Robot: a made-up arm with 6 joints. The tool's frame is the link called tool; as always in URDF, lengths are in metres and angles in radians.
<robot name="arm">
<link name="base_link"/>
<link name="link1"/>
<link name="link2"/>
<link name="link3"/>
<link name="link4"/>
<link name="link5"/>
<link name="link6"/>
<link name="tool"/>
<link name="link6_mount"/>
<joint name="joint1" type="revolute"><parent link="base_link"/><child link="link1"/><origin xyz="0.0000 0.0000 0.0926" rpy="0.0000 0.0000 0.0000"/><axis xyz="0 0 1"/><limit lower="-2.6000" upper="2.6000"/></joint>
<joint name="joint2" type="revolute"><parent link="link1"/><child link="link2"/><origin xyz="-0.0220 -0.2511 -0.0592" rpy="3.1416 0.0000 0.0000"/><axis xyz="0 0 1"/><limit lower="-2.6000" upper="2.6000"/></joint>
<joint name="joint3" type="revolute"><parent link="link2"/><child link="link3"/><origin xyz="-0.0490 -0.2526 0.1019" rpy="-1.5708 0.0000 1.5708"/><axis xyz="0 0 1"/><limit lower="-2.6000" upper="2.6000"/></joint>
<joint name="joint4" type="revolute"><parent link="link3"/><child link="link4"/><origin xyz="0.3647 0.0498 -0.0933" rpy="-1.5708 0.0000 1.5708"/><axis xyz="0 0 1"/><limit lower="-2.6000" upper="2.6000"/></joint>
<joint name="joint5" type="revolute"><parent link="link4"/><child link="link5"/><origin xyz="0.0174 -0.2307 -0.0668" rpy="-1.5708 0.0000 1.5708"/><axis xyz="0 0 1"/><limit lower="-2.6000" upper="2.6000"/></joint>
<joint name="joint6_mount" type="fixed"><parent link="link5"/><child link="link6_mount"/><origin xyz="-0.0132 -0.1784 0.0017" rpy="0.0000 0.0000 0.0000"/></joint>
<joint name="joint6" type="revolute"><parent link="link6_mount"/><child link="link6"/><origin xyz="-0.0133 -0.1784 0.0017" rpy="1.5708 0.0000 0.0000"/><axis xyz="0 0 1"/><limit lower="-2.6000" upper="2.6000"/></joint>
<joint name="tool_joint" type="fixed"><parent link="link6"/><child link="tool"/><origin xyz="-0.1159 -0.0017 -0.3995" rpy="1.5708 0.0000 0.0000"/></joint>
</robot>
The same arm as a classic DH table. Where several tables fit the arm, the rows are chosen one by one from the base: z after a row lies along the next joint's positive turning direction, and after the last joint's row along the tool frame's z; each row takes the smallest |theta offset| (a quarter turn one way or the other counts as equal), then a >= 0, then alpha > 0; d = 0 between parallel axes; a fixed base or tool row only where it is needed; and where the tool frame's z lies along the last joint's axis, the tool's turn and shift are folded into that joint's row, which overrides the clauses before.
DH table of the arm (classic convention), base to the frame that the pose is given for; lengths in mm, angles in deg. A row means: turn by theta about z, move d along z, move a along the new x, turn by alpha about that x. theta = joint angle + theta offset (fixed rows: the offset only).
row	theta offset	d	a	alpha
joint1	84.99	0	-252.1	180
joint2	-5.01	68.5	252.6	90
joint3	-90	-44.3	49.8	-90
joint4	-90	-431.5	230.7	90
joint5	0	-14	26.5	-90
joint6	0	-42.7	115.9	-90
tool (fixed)	180	1.7	0	0
Joint limits (deg, base to tool): -148.97..148.97 -148.97..148.97 -148.97..148.97 -148.97..148.97 -148.97..148.97 -148.97..148.97

